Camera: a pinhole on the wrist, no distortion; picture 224 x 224 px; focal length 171.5 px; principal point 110.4 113.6 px. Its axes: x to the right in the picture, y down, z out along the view. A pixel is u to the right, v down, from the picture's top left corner.
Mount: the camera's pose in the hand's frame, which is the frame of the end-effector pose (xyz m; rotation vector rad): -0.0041 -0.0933 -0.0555 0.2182 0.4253 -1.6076
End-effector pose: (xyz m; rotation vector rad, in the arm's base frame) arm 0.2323 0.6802 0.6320 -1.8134 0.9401 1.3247
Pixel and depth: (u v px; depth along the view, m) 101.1 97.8 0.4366
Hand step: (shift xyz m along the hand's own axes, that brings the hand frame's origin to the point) 0.0080 -0.2441 0.3567
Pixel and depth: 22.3 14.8 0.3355
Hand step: -0.1420 -0.0622 0.3440
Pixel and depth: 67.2 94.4 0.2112
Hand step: 0.0013 -0.1278 0.1608
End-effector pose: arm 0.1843 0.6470 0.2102 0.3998 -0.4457 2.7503
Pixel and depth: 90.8 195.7 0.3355
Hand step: 0.1965 -0.1974 0.2424
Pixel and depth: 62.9 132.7 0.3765
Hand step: 0.0895 -0.1491 0.3220
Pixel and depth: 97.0 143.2 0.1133
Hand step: 0.0290 -0.1310 0.0483
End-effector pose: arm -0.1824 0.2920 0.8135 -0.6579 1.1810 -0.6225
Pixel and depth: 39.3 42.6 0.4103
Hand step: -0.1105 -0.0948 0.4080
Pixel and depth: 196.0 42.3 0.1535
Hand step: -0.0564 -0.2224 0.0632
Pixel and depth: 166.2 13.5 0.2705
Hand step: -0.1371 -0.2762 0.1784
